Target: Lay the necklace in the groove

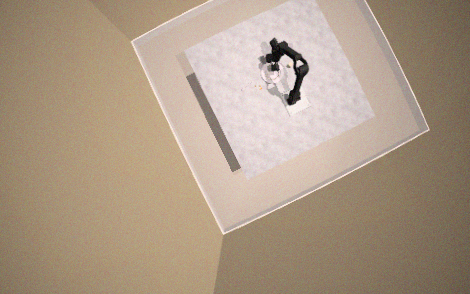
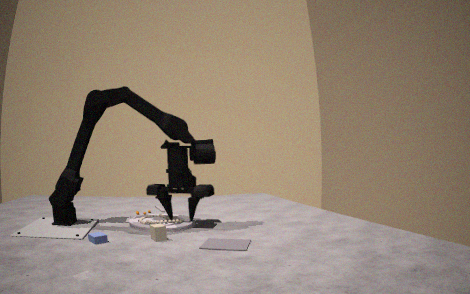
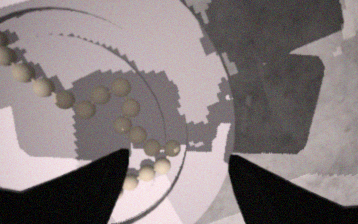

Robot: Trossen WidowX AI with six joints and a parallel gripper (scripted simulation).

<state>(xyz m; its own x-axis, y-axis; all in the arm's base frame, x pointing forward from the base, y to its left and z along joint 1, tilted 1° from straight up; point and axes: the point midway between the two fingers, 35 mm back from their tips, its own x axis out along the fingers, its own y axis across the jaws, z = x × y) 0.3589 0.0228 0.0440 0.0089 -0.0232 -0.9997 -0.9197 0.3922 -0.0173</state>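
The round bead board lies 6 cm behind my gripper tip, 3 cm to the left of it and 1 cm below it. The rest, counted from my gripper tip: flat grey plate (9 cm ahead, 20 cm to the right, 2 cm below); cream cube (6 cm behind, 14 cm to the right); blue block (21 cm behind, 17 cm to the right, 1 cm below).
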